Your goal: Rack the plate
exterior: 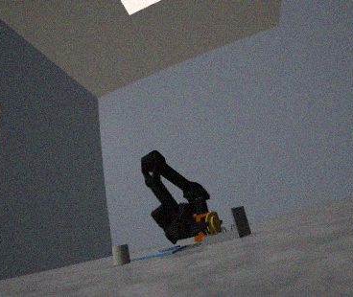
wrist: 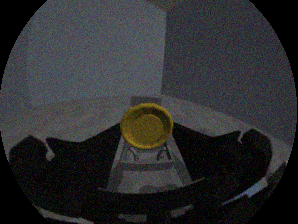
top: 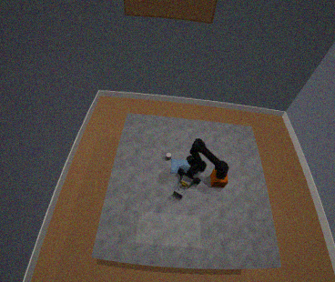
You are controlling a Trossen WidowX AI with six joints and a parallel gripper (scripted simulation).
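Now: the yellow plate 10 mm to the right of my gripper tip and 10 mm below it. Round my gripper tip: grey dish rack: 10 mm ahead, 20 mm to the left, 30 mm below; then blue utensil: 70 mm behind, 190 mm to the right, 50 mm below.
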